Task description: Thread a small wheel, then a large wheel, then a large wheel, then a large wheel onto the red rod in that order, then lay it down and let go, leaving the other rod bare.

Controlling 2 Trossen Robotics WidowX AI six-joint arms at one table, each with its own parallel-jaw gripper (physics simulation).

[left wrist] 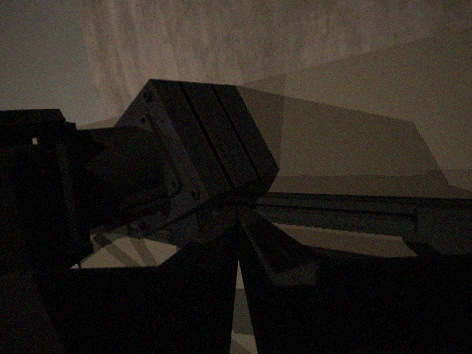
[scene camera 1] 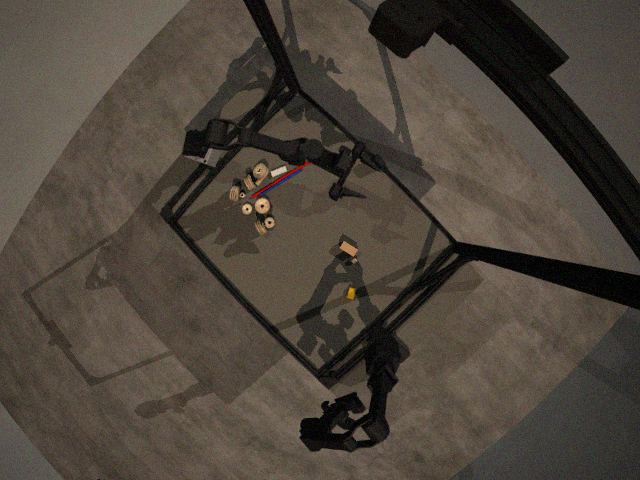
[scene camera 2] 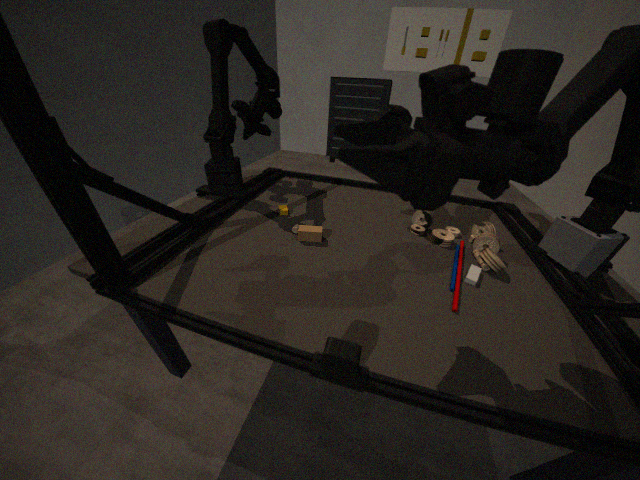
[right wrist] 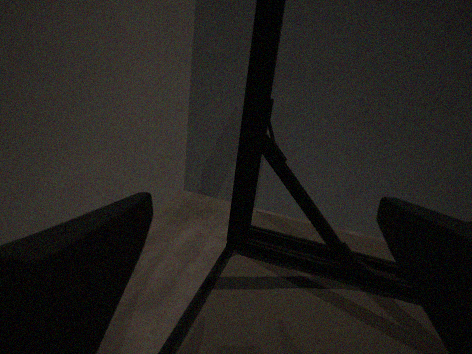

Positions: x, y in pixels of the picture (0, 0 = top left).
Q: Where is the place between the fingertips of the left gripper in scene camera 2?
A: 244, 139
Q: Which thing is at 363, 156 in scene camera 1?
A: The right gripper.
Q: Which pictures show the right gripper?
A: Scene camera 1, scene camera 2 and the right wrist view only.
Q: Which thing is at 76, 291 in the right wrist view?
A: The right gripper.
